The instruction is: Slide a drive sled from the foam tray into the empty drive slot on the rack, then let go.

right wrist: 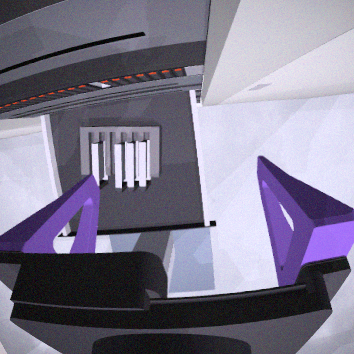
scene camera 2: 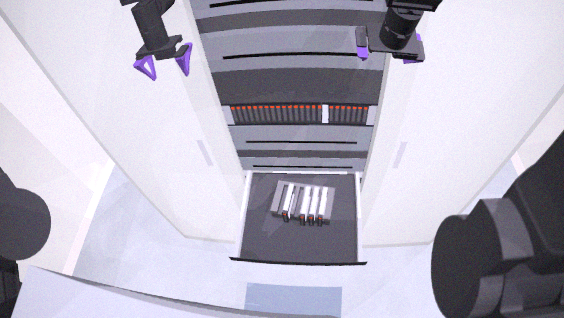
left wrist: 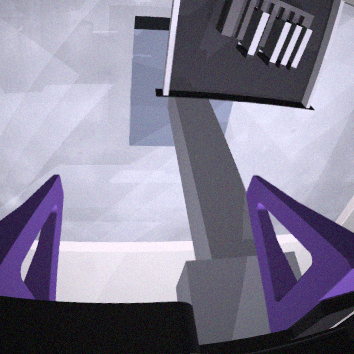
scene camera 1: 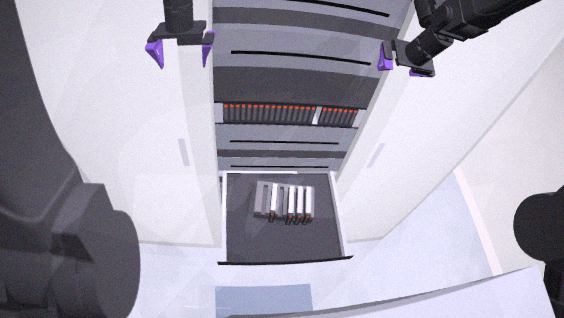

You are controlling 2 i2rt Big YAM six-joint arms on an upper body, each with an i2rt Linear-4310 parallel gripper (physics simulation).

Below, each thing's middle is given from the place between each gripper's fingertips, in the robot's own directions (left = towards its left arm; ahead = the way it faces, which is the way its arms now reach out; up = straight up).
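With my left hand as the reference, I see the dark foam tray (scene camera 1: 263, 193) 10 mm behind it, 300 mm to the right of it and 580 mm below it. The dark shelf (scene camera 2: 265, 237) is 60 mm behind my left hand, 290 mm to the right of it and 610 mm below it.
For my right hand, I find the dark foam tray 30 mm behind it, 200 mm to the left of it and 600 mm below it. The dark shelf sits 80 mm behind my right hand, 210 mm to the left of it and 630 mm below it.
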